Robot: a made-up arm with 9 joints.
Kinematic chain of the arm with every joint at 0, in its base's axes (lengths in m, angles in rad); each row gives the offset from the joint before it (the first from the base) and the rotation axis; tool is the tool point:
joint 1: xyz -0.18 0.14 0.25 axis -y
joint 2: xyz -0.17 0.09 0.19 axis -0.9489 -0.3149 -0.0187
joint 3: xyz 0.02 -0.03 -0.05 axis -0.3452 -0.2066 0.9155
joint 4: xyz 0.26 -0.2 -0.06 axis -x
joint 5: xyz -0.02 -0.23 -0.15 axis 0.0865 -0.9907 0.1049
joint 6: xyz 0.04 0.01 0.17 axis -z
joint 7: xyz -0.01 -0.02 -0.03 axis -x
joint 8: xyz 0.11 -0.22 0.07 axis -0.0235 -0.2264 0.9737
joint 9: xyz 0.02 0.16 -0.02 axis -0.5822 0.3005 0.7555
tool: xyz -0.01 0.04 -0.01
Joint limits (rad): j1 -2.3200..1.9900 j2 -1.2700..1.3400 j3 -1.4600..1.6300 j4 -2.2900..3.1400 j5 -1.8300..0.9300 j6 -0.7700..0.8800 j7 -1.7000..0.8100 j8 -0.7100..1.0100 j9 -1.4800..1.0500
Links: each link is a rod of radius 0.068 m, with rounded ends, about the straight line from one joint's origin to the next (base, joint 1, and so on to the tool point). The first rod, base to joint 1, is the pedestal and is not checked.
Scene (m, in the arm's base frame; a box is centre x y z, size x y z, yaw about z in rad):
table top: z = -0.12
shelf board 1: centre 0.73 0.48 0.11 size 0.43 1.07 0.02 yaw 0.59
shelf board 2: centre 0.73 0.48 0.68 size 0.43 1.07 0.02 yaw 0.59
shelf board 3: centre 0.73 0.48 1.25 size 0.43 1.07 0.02 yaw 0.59
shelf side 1: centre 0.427 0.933 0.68 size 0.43 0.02 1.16 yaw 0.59
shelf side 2: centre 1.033 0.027 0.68 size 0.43 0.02 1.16 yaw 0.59
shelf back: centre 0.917 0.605 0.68 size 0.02 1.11 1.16 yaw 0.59
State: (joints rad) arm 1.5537 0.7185 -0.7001 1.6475 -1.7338 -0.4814 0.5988 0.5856 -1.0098
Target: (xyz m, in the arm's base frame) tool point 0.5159 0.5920 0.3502
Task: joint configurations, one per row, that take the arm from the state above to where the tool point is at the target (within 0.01 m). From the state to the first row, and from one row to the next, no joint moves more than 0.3 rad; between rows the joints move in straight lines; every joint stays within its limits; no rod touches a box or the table.
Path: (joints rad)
1: 1.2804 0.7608 -0.5324 1.6519 -1.5858 -0.5175 0.6208 0.5269 -1.0354
2: 1.0072 0.8031 -0.3648 1.6563 -1.4378 -0.5536 0.6427 0.4683 -1.0611
3: 0.7339 0.8455 -0.1971 1.6607 -1.2898 -0.5896 0.6647 0.4096 -1.0867
4: 0.4606 0.8878 -0.0294 1.6651 -1.1418 -0.6257 0.6867 0.3510 -1.1123
5: 0.1874 0.9301 0.1383 1.6695 -0.9938 -0.6618 0.7086 0.2923 -1.1379
6: -0.0859 0.9724 0.3059 1.6738 -0.8458 -0.6979 0.7306 0.2336 -1.1636
7: -0.3592 1.0148 0.4736 1.6782 -0.6978 -0.7339 0.7526 0.1750 -1.1892
8: -0.6324 1.0571 0.6413 1.6826 -0.5497 -0.7700 0.7745 0.1163 -1.2148
9: -0.6905 1.1197 0.6669 1.6296 -0.7765 -0.6428 0.7059 0.0277 -1.2216
10: -0.7487 1.1823 0.6925 1.5767 -1.0032 -0.5156 0.6373 -0.0609 -1.2283
11: -0.8068 1.2450 0.7182 1.5237 -1.2299 -0.3884 0.5687 -0.1495 -1.2350
12: -0.8649 1.3076 0.7438 1.4707 -1.4566 -0.2612 0.5001 -0.2381 -1.2417

